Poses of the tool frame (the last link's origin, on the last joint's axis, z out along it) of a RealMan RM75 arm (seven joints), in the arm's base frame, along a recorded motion.
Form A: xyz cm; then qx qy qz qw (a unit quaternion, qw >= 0).
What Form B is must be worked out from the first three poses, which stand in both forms.
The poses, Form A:
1: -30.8 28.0 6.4 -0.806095 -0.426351 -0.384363 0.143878
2: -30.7 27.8 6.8 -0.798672 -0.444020 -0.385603 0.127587
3: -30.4 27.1 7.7 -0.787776 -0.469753 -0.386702 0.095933
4: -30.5 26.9 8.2 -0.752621 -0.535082 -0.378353 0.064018
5: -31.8 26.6 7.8 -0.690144 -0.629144 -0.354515 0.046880
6: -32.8 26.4 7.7 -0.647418 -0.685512 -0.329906 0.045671
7: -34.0 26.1 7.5 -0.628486 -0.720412 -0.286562 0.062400
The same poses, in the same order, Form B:
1: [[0.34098 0.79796 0.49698 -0.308], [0.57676 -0.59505 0.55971 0.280], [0.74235 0.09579 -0.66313 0.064], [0 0 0 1]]
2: [[0.30831 0.80765 0.50264 -0.307], [0.61086 -0.57314 0.54623 0.278], [0.72924 0.13863 -0.67006 0.068], [0 0 0 1]]
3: [[0.25959 0.81431 0.51914 -0.304], [0.66592 -0.54026 0.51446 0.271], [0.69940 0.21216 -0.68252 0.077], [0 0 0 1]]
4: [[0.14107 0.85387 0.50100 -0.305], [0.75698 -0.41918 0.50126 0.269], [0.63802 0.30854 -0.70550 0.082], [0 0 0 1]]
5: [[-0.04301 0.90164 0.43034 -0.318], [0.83516 -0.20396 0.51079 0.266], [0.54832 0.38137 -0.74424 0.078], [0 0 0 1]]
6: [[-0.15753 0.91776 0.36456 -0.328], [0.85749 -0.05598 0.51145 0.264], [0.48979 0.39317 -0.77815 0.077], [0 0 0 1]]
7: [[-0.20222 0.94130 0.27029 -0.340], [0.86978 0.04577 0.49132 0.261], [0.45011 0.33445 -0.82798 0.075], [0 0 0 1]]
